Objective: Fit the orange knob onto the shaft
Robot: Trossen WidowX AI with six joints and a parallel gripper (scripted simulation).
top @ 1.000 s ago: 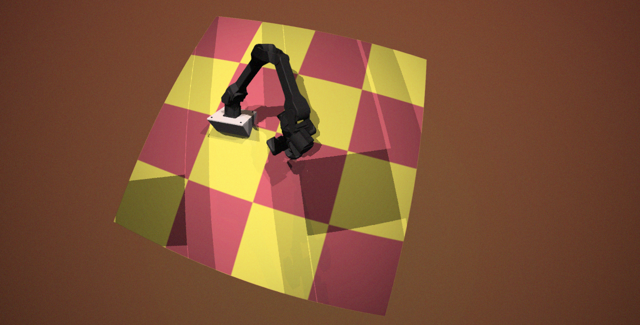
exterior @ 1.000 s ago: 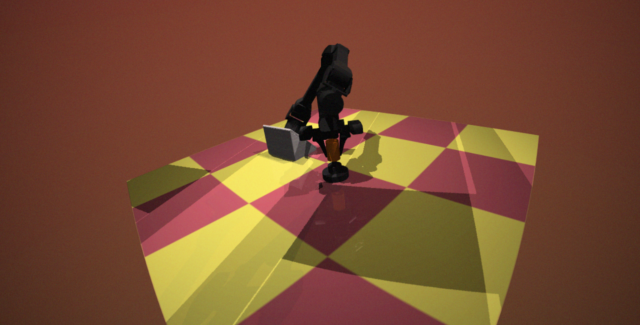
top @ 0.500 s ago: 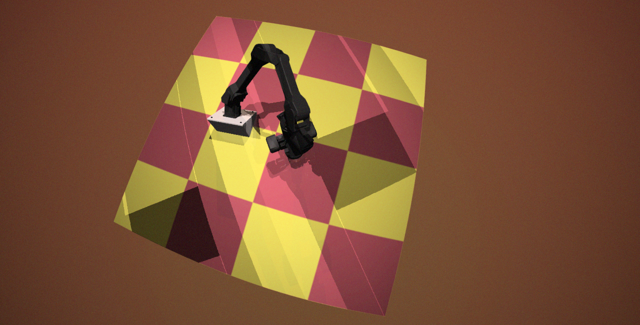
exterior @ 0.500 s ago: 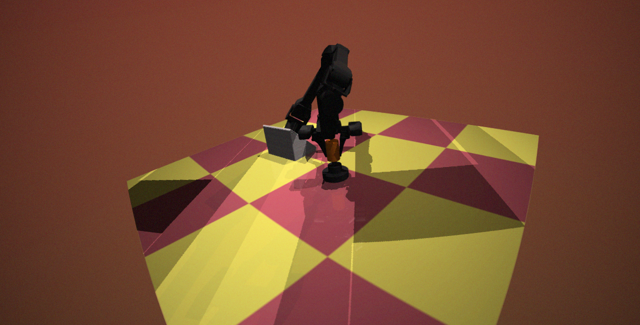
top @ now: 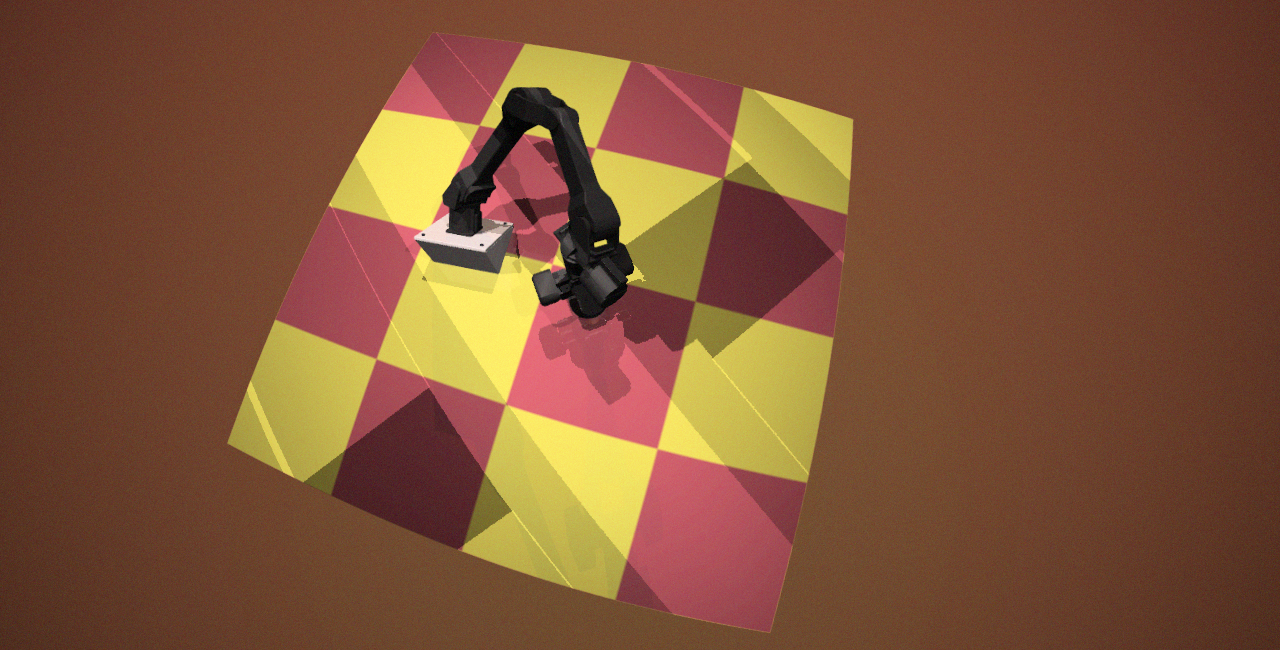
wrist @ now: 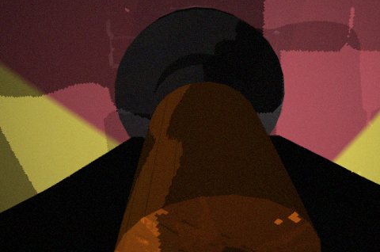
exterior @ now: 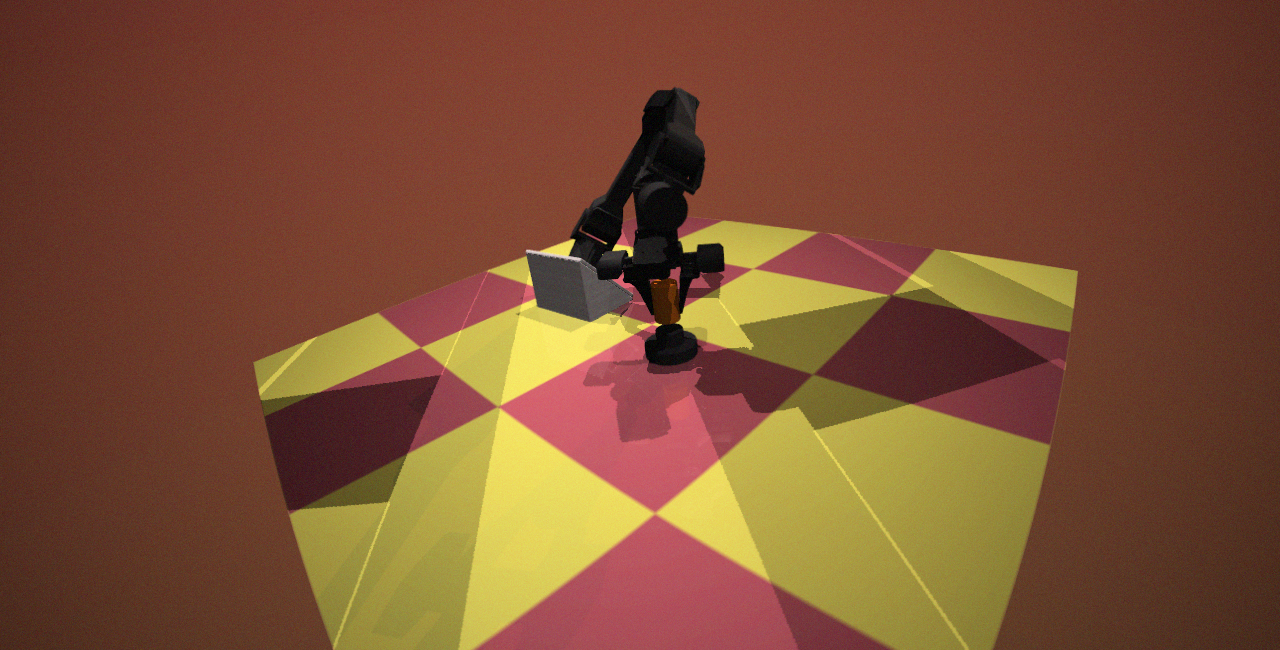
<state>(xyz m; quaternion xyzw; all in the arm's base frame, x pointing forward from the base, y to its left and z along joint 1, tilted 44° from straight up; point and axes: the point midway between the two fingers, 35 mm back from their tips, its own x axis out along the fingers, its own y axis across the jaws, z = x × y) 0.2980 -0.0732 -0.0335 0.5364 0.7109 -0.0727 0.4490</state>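
My gripper tip is now 2 cm below the orange knob. Also, from my gripper tip: round dark pedestal 4 cm below.
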